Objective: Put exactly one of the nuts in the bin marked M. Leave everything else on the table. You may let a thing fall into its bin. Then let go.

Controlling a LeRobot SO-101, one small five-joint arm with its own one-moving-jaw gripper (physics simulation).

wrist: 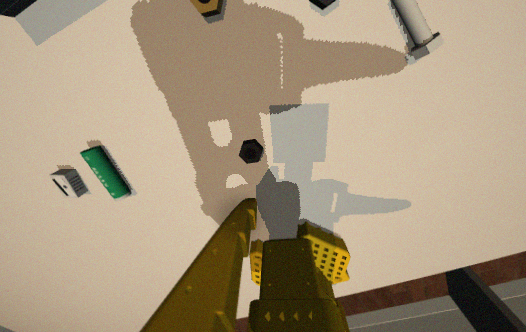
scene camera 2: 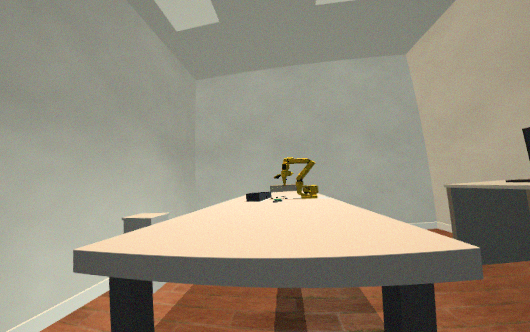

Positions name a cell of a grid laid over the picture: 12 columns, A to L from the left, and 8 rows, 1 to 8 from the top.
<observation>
I see a green battery (wrist: C4) and a pencil sharpener (wrist: B5).
</observation>
